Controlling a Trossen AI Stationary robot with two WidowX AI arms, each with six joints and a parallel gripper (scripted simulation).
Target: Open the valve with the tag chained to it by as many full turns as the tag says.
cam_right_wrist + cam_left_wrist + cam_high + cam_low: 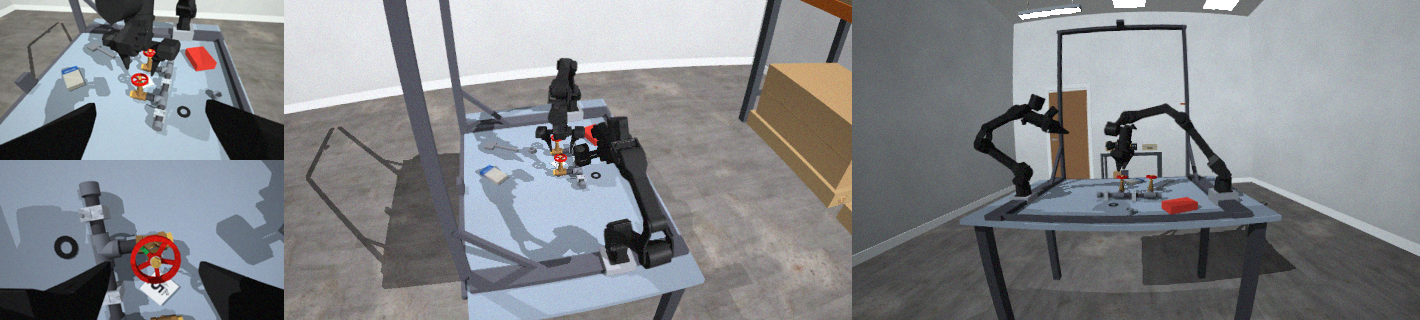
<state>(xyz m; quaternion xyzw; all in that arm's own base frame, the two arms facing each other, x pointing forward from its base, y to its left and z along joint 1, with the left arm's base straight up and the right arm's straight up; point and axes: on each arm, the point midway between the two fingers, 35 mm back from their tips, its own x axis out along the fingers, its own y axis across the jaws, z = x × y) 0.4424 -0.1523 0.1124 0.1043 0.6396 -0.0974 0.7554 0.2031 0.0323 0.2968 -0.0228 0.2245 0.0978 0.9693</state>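
Observation:
Right now the white tag is 1 cm behind my left hand, 8 cm to the left of it and 16 cm below it. Round my left hand: small grey fitting 25 cm ahead, 5 cm to the left, 15 cm below; blue-and-beige box 28 cm behind, 4 cm to the left, 15 cm below; black ring 14 cm ahead, 2 cm to the right, 16 cm below.

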